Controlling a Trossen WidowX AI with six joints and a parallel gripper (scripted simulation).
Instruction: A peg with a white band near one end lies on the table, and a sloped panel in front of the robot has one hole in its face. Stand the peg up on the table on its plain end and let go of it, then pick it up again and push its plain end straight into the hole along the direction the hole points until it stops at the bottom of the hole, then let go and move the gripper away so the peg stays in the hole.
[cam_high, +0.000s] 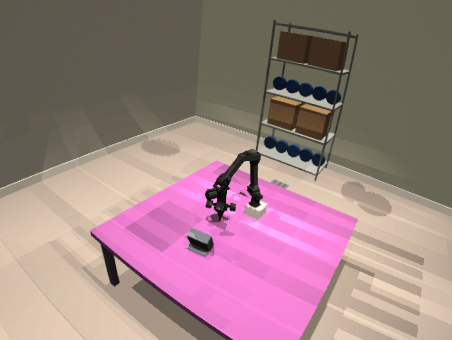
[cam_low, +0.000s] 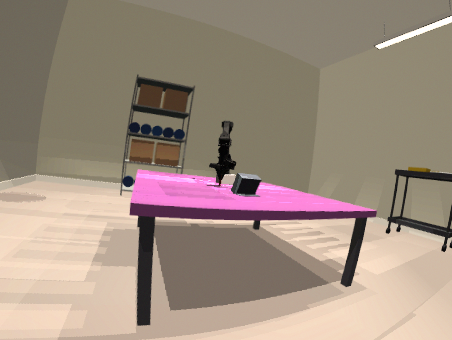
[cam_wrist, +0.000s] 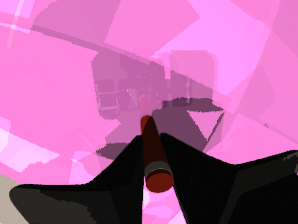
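Right now my gripper tip is 250 mm short of the dark panel block, 90 mm to the right of it and 10 mm below it. Also, from my gripper tip: red peg (20 mm above).
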